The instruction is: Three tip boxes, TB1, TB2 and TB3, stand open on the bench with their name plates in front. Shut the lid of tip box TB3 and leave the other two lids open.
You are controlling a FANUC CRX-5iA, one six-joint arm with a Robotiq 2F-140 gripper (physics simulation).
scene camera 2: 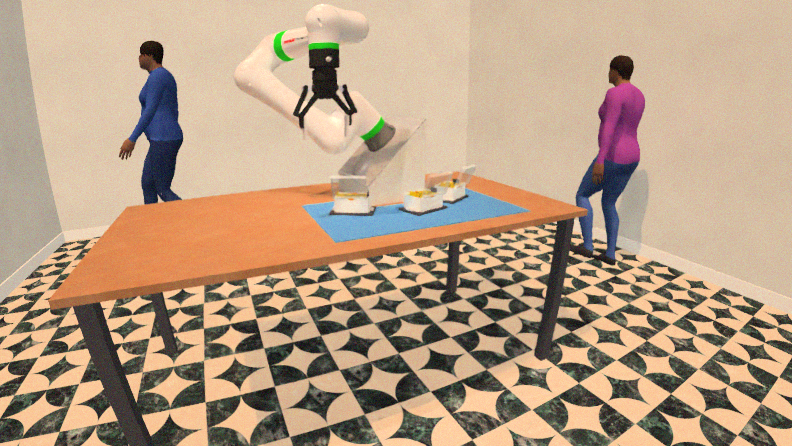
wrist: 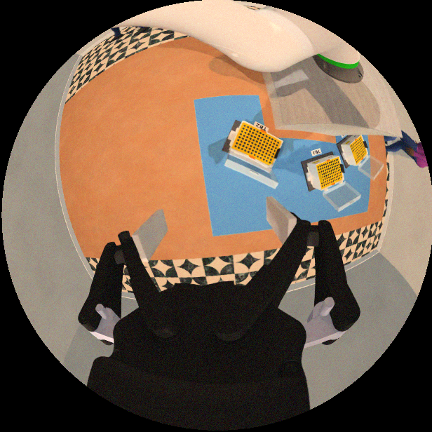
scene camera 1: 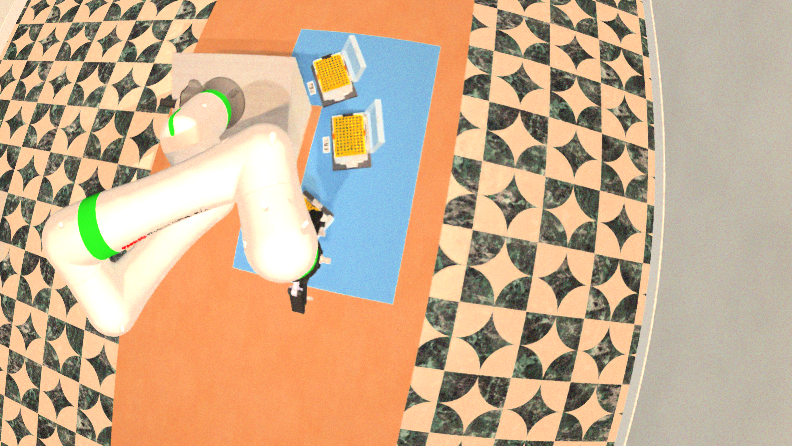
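Pixels of known places: gripper, fingertip midpoint: (scene camera 2: 326, 138); arm's base at its link origin: (scene camera 2: 382, 139) (scene camera 1: 220, 102).
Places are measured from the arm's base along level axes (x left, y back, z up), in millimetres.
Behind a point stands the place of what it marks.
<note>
Tip box TB3 (scene camera 1: 349, 134) (scene camera 2: 423, 202) {x 5, y -385, z -192 mm} (wrist: 326, 172) is the middle box, with yellow tips and its clear lid (scene camera 1: 375, 127) {x 57, y -396, z -140 mm} (wrist: 341, 195) standing open. Its name plate (scene camera 1: 325, 145) {x 8, y -265, z -232 mm} (wrist: 316, 152) is beside it. TB2 (scene camera 2: 353, 203) {x -229, y -304, z -192 mm} (wrist: 256, 144) has its lid (scene camera 2: 349, 183) {x -252, y -338, z -112 mm} (wrist: 251, 173) open; the arm hides much of it in scene camera 1. The third box (scene camera 1: 332, 73) (scene camera 2: 454, 191) {x 196, y -285, z -189 mm} (wrist: 356, 150), by elimination TB1, has its lid (scene camera 1: 353, 58) {x 256, y -278, z -143 mm} (wrist: 371, 167) open; its plate is hard to read. My gripper (scene camera 2: 325, 132) {x -332, y -367, z 47 mm} (wrist: 214, 213) is open and empty, high above the bench near the TB2 end.
The boxes stand on a blue mat (scene camera 1: 371, 232) {x -192, y -448, z -234 mm} (scene camera 2: 343, 229) {x -307, y -446, z -234 mm} (wrist: 220, 200) on the orange bench (scene camera 1: 249, 376) {x -674, y -211, z -237 mm} (scene camera 2: 193, 238) {x -778, y -342, z -237 mm} (wrist: 125, 150). The pale arm pedestal (scene camera 1: 266, 72) {x 73, y -123, z 66 mm} (wrist: 325, 100) is close behind the mat. Two people (scene camera 2: 160, 110) (scene camera 2: 623, 121) stand beyond the bench.
</note>
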